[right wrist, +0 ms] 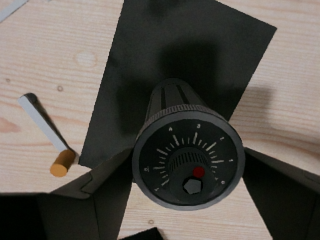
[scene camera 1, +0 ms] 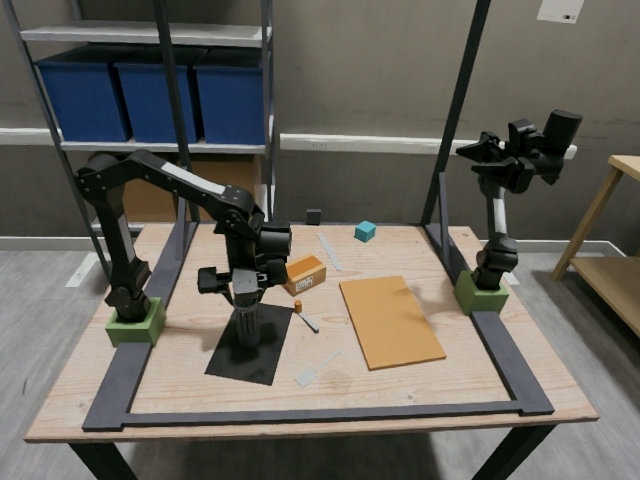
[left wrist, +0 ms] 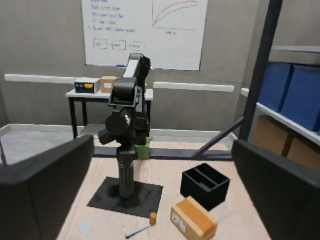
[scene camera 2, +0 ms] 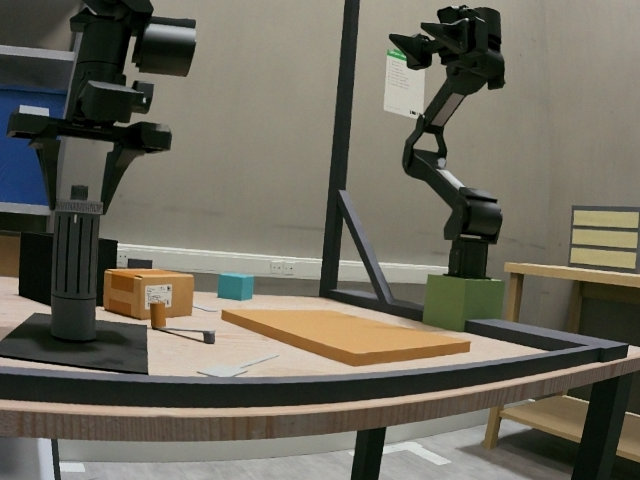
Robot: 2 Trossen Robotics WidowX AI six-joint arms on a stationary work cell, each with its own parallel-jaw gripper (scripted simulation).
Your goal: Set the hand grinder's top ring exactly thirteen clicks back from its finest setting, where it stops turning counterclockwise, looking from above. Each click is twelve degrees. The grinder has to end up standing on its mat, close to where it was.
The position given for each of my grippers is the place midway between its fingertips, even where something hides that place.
Note:
In view: my left gripper (scene camera 2: 404, 30), my right gripper (scene camera 2: 77, 212), a black mat (scene camera 1: 258, 364), a dark hand grinder (scene camera 2: 75, 239), a cardboard box (scene camera 2: 128, 292), a crank (scene camera 2: 157, 310), an orange board (scene camera 2: 356, 341), a teal cube (scene camera 2: 237, 287) and a black divided bin (left wrist: 197, 182).
The black mat also shows in the right wrist view (right wrist: 217, 55) and in the left wrist view (left wrist: 145, 200). The dark hand grinder also shows in the right wrist view (right wrist: 191, 180) and in scene camera 1 (scene camera 1: 248, 327). The cardboard box is seen too in scene camera 1 (scene camera 1: 305, 272). The right wrist view misses the orange board: it is out of frame. The left wrist view does not show the orange board: it is out of frame.

